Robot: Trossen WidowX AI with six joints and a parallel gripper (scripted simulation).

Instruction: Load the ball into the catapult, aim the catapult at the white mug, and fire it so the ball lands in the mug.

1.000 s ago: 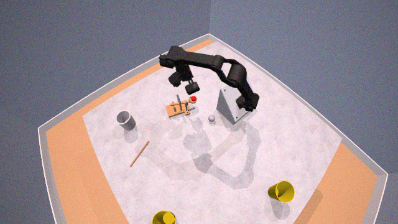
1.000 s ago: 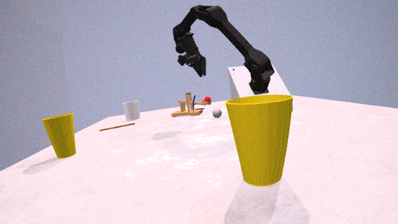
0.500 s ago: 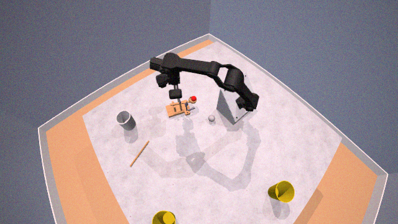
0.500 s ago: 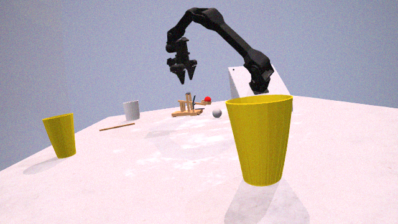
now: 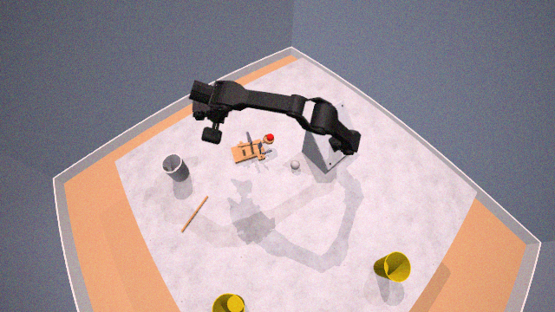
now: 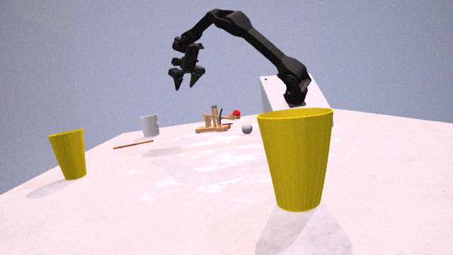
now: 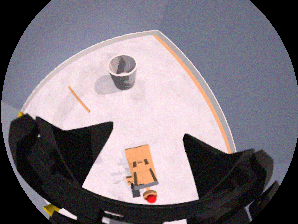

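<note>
Now: the red ball 21 cm behind my gripper tip, 14 cm below it and 10 cm to the left of it. The rest, counted from my gripper tip: white mug: 19 cm ahead, 17 cm below, 5 cm to the right; thin wooden stick: 23 cm ahead, 20 cm below, 15 cm to the left; wooden catapult: 15 cm below, 14 cm behind, 10 cm to the left.
</note>
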